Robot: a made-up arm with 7 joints.
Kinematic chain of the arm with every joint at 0, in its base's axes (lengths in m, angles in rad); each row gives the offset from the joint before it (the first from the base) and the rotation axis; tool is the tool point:
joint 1: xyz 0 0 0.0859 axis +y
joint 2: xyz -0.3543 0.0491 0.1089 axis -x
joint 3: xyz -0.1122 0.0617 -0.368 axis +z
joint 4: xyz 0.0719 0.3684 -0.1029 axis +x
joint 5: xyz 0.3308 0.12 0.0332 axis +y
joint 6: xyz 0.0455 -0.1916 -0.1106 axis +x
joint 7: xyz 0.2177 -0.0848 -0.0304 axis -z
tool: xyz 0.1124 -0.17 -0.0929
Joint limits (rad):
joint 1: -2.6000..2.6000
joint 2: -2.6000..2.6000
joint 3: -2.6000..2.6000
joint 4: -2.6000..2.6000
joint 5: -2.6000..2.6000
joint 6: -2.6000..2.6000
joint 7: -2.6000..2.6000
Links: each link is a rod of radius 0.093 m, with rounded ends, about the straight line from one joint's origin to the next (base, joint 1, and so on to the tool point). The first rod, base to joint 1, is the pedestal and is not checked.
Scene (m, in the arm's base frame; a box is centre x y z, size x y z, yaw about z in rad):
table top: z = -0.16
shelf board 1: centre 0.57 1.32 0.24 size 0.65 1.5 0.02 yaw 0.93
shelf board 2: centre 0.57 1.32 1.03 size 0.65 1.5 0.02 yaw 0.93
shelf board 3: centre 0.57 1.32 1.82 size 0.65 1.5 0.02 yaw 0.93
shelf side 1: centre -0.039 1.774 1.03 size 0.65 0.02 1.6 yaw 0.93
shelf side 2: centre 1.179 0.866 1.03 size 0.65 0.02 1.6 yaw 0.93
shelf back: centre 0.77 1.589 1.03 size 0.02 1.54 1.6 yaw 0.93
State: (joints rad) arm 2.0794 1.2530 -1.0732 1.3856 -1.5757 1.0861 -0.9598
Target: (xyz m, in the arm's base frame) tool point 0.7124 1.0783 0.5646
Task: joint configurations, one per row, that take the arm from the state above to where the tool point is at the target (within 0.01 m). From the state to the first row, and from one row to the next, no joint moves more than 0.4 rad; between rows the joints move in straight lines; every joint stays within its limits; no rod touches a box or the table.
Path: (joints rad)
1: 2.0777 1.0983 -0.6925 1.2451 -1.5656 1.2755 -1.0936
2: 2.0760 0.9436 -0.3119 1.1047 -1.5556 1.4649 -1.2274
3: 2.0742 0.7889 0.0688 0.9642 -1.5455 1.6543 -1.3612
4: 2.0725 0.6342 0.4495 0.8237 -1.5354 1.8438 -1.4950
5: 2.0708 0.4795 0.8301 0.6833 -1.5254 2.0332 -1.6288
6: 1.7484 0.0822 0.8742 0.8241 -1.4443 1.9058 -1.4723
7: 1.4259 -0.3150 0.9183 0.9649 -1.3632 1.7784 -1.3158
8: 1.1035 -0.7122 0.9624 1.1057 -1.2821 1.6511 -1.1593
9: 0.7811 -1.1094 1.0065 1.2465 -1.2010 1.5237 -1.0028
10: 1.0187 -1.0625 1.0190 1.3576 -0.9073 1.4162 -0.8600
11: 1.2563 -1.0155 1.0316 1.4687 -0.6136 1.3087 -0.7172
12: 1.4939 -0.9685 1.0441 1.5798 -0.3199 1.2012 -0.5745

